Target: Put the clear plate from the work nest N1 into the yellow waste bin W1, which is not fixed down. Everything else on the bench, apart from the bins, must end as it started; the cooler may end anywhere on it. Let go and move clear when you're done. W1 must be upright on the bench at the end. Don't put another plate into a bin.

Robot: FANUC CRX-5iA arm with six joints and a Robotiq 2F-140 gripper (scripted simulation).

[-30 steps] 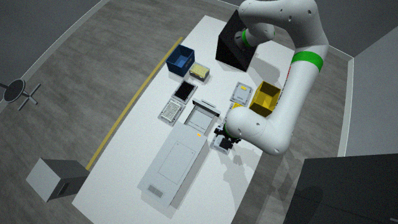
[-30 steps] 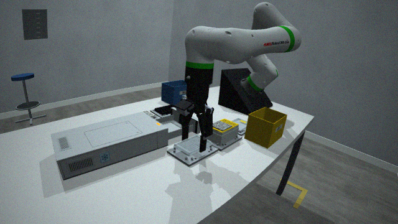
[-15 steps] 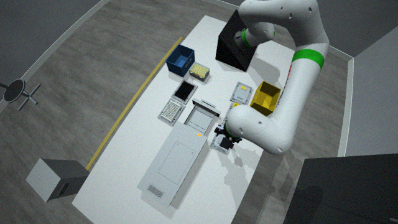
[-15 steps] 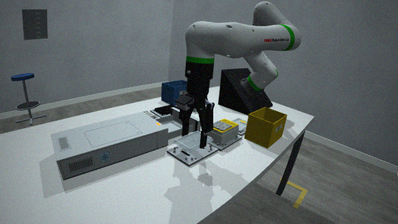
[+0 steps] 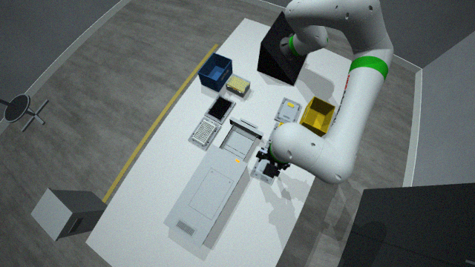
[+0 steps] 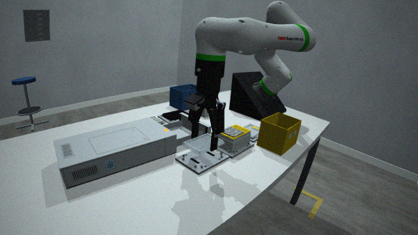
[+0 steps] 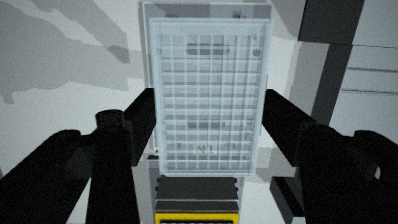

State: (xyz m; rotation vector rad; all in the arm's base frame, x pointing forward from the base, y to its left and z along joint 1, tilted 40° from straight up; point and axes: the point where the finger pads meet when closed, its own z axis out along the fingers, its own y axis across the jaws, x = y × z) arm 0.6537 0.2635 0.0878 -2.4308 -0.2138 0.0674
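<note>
My hand is 80 mm above the grey fixture plate. From my hand the other things lie so: drawer 190 mm to the right, 50 mm below, 10 mm ahead; yellow-topped tip box 170 mm behind, 30 mm below, 20 mm to the right; clear plate 20 mm below.
</note>
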